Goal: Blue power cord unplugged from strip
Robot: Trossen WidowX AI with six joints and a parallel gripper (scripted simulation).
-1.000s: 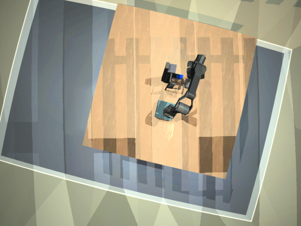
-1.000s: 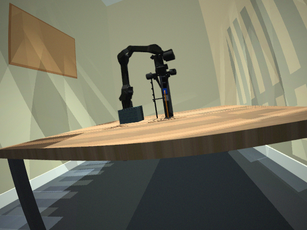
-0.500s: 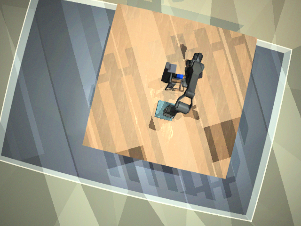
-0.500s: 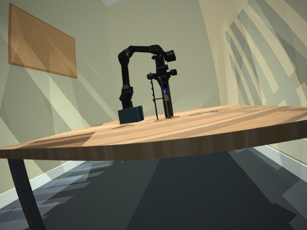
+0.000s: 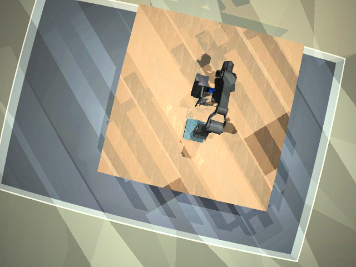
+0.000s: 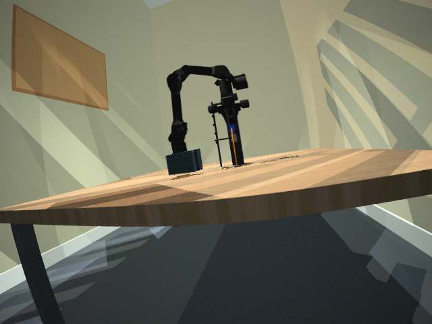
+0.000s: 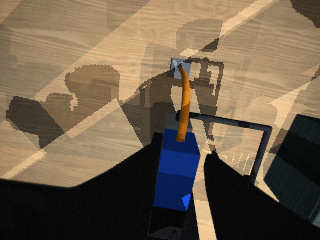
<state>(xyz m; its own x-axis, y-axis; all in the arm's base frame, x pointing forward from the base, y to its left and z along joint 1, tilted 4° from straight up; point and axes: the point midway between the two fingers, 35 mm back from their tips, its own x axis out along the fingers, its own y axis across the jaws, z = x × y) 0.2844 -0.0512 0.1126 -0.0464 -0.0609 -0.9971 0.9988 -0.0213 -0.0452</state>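
Now: gripper tip 40 mm to the right of the blue plug and 10 mm above it.
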